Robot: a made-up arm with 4 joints.
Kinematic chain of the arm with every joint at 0, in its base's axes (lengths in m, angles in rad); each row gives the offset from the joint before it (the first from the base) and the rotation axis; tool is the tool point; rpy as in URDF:
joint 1: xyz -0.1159 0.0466 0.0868 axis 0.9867 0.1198 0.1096
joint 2: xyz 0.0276 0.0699 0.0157 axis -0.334 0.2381 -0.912
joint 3: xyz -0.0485 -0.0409 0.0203 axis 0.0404 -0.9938 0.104
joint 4: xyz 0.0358 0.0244 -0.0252 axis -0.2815 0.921 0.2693
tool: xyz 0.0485 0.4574 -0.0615 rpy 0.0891 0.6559 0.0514
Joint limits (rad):
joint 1: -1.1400..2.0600
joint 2: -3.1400..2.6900
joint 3: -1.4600..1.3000
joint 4: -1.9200..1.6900
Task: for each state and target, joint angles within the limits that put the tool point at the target. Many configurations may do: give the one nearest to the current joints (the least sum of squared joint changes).
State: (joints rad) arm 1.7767 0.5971 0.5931 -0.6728
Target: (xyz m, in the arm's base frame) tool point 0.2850 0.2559 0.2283
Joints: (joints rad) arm 1.9288 1.3579 0.0300 -0.6226
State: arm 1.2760 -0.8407 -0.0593 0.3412
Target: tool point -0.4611 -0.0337 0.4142
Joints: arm 1.6658 -0.6296 -0.6361 0.7958
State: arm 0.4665 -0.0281 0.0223 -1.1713
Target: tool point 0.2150 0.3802 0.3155
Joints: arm 0.3711 0.6647 0.2243 -1.0743
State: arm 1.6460 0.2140 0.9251 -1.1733
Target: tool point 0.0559 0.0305 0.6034
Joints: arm 1.3298 0.4841 0.8623 -1.0116
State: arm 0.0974 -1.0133 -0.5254 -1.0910
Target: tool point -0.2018 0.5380 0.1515
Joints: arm -0.1109 -0.6269 -0.3218 -0.6565
